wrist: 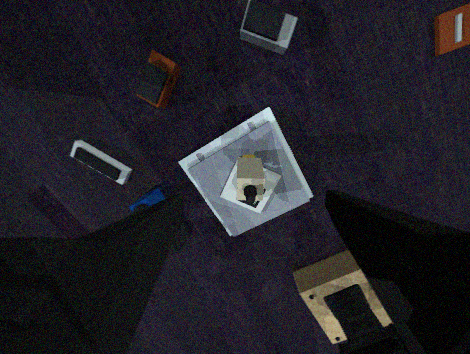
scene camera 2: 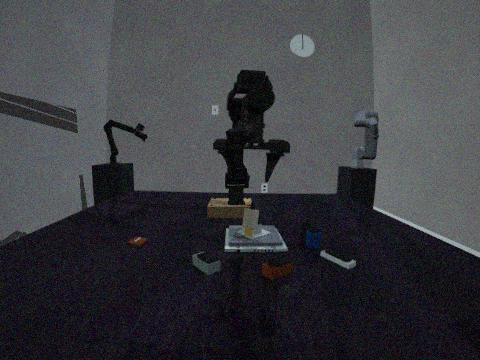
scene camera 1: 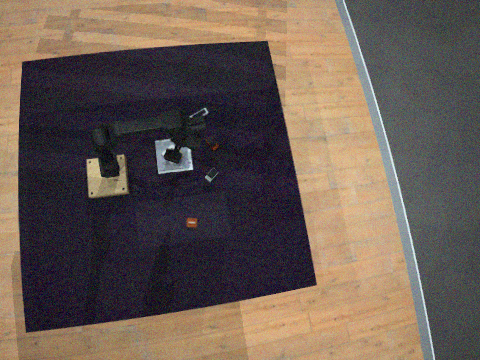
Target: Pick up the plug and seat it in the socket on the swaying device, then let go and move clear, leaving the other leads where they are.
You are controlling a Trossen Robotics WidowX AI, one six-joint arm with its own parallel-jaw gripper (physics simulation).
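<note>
The beige plug (scene camera 2: 251,218) (wrist: 250,172), with a black cord end and a yellow part low on it, stands upright over a small white square plate (scene camera 2: 264,231) (wrist: 228,192) on the device. The device (scene camera 1: 162,167) (scene camera 2: 231,245) (wrist: 295,167) is a grey slab on a white base. A black outline shows on the plate beside the plug; whether the plug sits in a socket cannot be told. My gripper (scene camera 2: 251,183) (wrist: 253,198) is open and empty, high above the plug, its fingers apart on either side in the wrist view.
Around the device lie a blue piece (scene camera 2: 313,239) (wrist: 150,199), a white bar (scene camera 1: 199,113) (scene camera 2: 338,259) (wrist: 102,162), an orange block (scene camera 2: 277,270) (wrist: 170,82), a grey block (scene camera 2: 206,263) (wrist: 286,35) and a flat orange block (scene camera 1: 192,223) (scene camera 2: 138,241). My wooden base (scene camera 1: 95,187) (scene camera 2: 220,208) is behind.
</note>
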